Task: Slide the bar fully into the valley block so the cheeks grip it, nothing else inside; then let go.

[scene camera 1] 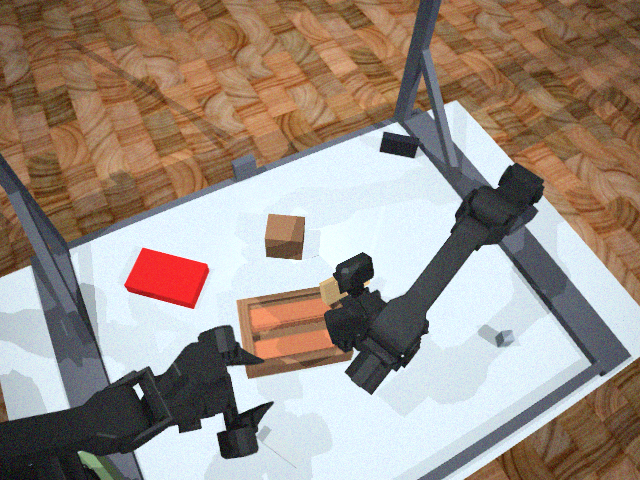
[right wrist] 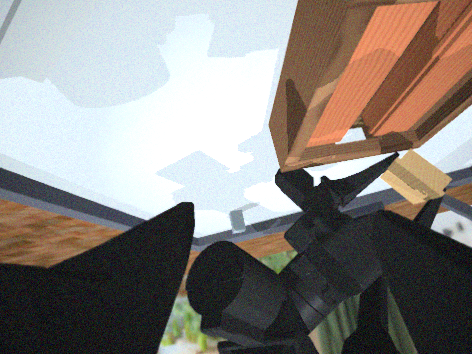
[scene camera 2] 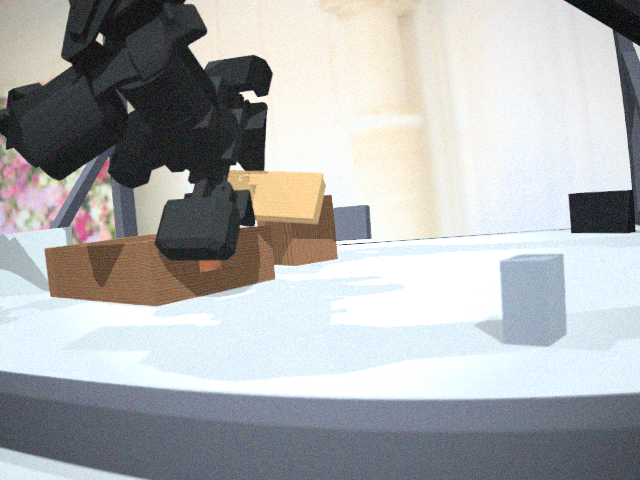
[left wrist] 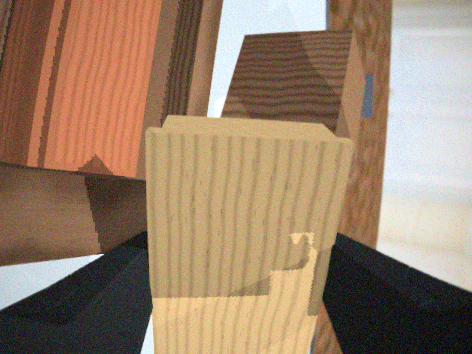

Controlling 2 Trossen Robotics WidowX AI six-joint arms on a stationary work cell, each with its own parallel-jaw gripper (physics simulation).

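Frame: origin at the left arm's base, x back, y down, z right, level; metres.
Seen in the pictures: left gripper, fingertip midpoint: [scene camera 1: 337, 283] [right wrist: 420, 170] [scene camera 2: 255, 200] [left wrist: 236, 245]; right gripper, fingertip midpoint: [scene camera 1: 267, 381] [right wrist: 283, 218] [scene camera 2: 10, 173]; left arm's base, origin of the base link: [right wrist: 361, 218].
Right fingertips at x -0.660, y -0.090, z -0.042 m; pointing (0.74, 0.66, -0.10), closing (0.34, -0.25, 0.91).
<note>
Offsets run from my right fingertips to a thing's top centre.
The light wooden bar @[dx +0.226, dy +0.019, dz +0.086 m] [scene camera 1: 330, 292] [scene camera 2: 289, 196] [left wrist: 240, 200] [right wrist: 417, 177] is tilted and raised outside the block, near its right end in scene camera 1. The valley block, a brown frame @[dx +0.104, dy +0.076, dz +0.079 m] [scene camera 1: 245, 335] [scene camera 2: 98, 268] [left wrist: 45, 210] [right wrist: 312, 55] with orange cheeks, lies on the table; a groove runs between the cheeks, and no bar shows inside. My left gripper [scene camera 1: 349, 299] [left wrist: 236, 245] is shut on the bar and partly hides that end of the block. My right gripper [scene camera 1: 266, 383] [right wrist: 283, 218] is open and empty, near the block's lower left corner in scene camera 1.
A brown wooden block @[dx +0.202, dy +0.052, dz +0.253 m] [scene camera 1: 284, 242] [scene camera 2: 305, 245] [left wrist: 295, 75] stands behind the valley block. A red block @[dx -0.041, dy +0.097, dz +0.318 m] [scene camera 1: 165, 279] lies at left. A small grey block @[dx +0.432, dy +0.090, dz -0.170 m] [scene camera 1: 505, 338] [scene camera 2: 532, 302] [right wrist: 238, 220] and a black block @[dx +0.574, dy +0.076, dz +0.321 m] [scene camera 1: 399, 145] [scene camera 2: 599, 211] stand at right in scene camera 1.
</note>
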